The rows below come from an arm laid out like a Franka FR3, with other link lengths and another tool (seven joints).
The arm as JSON. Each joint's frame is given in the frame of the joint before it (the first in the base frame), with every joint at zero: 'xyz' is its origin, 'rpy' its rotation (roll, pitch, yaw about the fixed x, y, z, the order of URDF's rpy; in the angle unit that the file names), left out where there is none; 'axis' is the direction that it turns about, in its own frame. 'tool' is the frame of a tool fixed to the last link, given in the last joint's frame.
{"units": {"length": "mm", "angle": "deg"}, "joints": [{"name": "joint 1", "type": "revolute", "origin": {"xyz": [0.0, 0.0, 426.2]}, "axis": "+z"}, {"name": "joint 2", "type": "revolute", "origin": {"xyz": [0.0, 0.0, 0.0]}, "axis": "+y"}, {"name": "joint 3", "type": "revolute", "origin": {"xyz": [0.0, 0.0, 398.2]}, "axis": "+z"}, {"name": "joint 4", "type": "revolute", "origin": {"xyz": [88.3, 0.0, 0.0]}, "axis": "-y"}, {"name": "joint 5", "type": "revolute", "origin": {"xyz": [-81.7, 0.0, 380.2]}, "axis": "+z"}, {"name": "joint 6", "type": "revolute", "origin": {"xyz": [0.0, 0.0, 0.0]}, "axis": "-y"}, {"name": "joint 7", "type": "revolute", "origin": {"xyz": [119.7, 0.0, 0.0]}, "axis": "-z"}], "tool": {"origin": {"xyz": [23.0, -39.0, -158.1], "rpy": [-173.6, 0.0, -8.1]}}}
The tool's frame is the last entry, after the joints.
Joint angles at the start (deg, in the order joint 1, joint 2, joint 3, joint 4, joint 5, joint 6, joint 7):
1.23 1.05 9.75 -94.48 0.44 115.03 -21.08
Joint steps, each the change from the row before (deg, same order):
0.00 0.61 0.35 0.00 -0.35 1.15 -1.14
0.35 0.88 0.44 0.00 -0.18 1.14 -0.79
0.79 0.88 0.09 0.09 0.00 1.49 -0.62
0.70 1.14 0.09 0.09 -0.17 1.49 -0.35
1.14 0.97 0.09 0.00 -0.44 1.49 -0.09
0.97 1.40 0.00 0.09 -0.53 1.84 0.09
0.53 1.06 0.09 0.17 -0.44 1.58 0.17
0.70 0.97 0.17 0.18 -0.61 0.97 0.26
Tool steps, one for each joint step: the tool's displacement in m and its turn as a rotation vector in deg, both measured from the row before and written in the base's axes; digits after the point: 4 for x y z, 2 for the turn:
0.0054 0.0048 -0.0028 -0.50 -0.67 1.45
0.0058 0.0101 -0.0063 -0.22 -0.33 1.54
0.0059 0.0117 -0.0043 0.10 -0.71 1.45
0.0072 0.0104 -0.0076 0.03 -0.47 1.12
0.0047 0.0155 -0.0065 -0.13 -0.59 1.37
0.0078 0.0128 -0.0098 -0.06 -0.59 0.97
0.0063 0.0085 -0.0058 0.06 -0.73 0.55
0.0040 0.0112 -0.0068 -0.21 -0.28 0.76

